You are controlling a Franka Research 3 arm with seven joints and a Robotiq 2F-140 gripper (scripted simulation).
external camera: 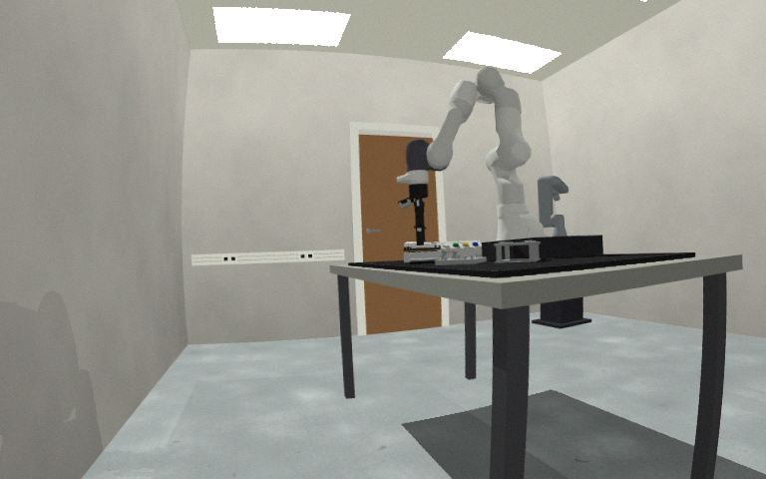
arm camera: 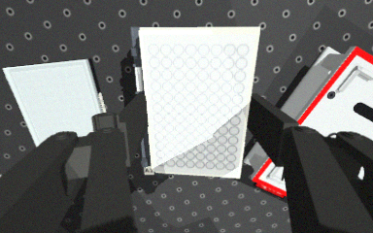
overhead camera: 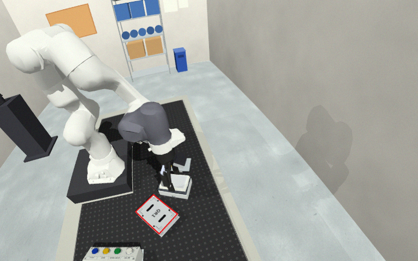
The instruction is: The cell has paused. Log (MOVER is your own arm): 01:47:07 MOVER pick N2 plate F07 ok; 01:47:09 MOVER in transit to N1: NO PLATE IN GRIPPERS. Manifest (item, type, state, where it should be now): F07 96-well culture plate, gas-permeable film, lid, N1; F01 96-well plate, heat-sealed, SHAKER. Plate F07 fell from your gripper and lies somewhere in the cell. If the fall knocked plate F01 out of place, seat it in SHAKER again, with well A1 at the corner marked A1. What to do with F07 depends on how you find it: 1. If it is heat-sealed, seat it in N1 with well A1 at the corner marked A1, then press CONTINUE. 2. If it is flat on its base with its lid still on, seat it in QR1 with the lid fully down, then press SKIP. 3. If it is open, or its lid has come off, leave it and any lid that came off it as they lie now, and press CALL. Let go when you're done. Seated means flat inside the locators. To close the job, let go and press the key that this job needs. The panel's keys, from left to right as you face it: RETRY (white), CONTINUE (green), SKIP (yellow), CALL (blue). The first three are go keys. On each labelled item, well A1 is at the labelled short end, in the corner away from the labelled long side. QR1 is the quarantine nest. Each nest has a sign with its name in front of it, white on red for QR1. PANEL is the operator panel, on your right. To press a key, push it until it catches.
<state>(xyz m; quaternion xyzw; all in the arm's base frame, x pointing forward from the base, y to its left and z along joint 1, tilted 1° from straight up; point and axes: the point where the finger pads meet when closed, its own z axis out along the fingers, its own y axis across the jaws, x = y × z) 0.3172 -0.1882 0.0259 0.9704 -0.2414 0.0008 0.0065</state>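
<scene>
My hand is 2 cm above the white 96-well plate. The rest, counted from my hand: pale flat rectangular piece 4 cm ahead, 15 cm to the left, 8 cm below; then white retry key 24 cm behind, 26 cm to the right, 3 cm below; then green continue key 29 cm behind, 25 cm to the right, 3 cm below.
</scene>
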